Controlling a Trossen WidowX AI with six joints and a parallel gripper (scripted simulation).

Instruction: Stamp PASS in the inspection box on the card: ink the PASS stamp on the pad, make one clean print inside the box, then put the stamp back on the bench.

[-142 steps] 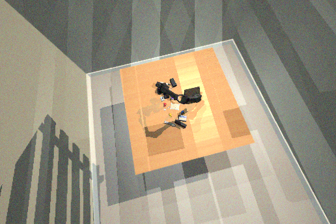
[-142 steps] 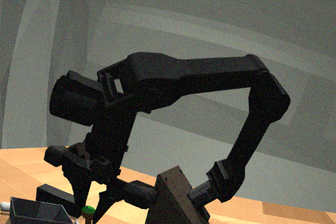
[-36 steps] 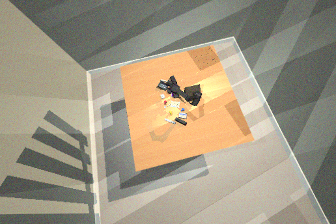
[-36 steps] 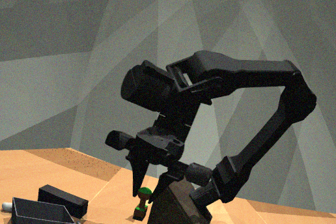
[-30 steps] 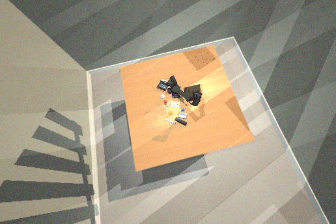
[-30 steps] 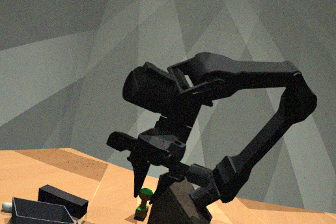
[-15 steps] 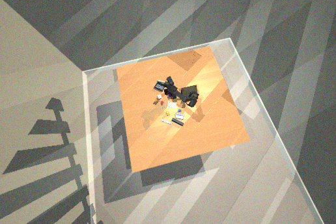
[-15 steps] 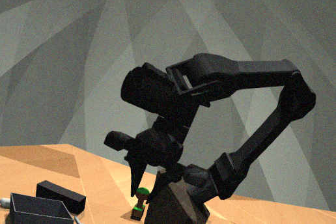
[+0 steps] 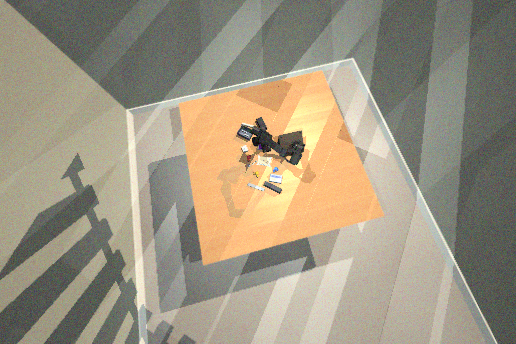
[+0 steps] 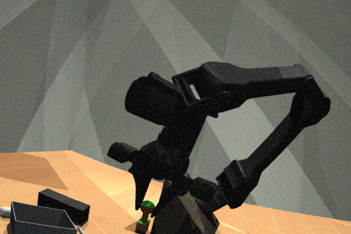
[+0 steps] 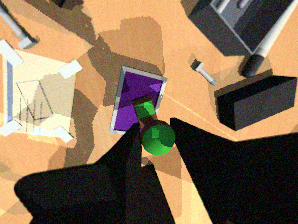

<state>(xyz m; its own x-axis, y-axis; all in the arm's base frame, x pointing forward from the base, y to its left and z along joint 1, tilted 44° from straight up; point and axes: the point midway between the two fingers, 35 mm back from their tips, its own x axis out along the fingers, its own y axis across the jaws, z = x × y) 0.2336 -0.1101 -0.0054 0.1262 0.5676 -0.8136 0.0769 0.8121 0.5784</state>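
Now: the purple ink pad 80 mm below my gripper tip. The rest, counted from my gripper tip: red stamp (140 mm ahead, 70 mm below, 60 mm to the left); white card (120 mm to the left, 90 mm below, 30 mm ahead); green stamp (20 mm below).
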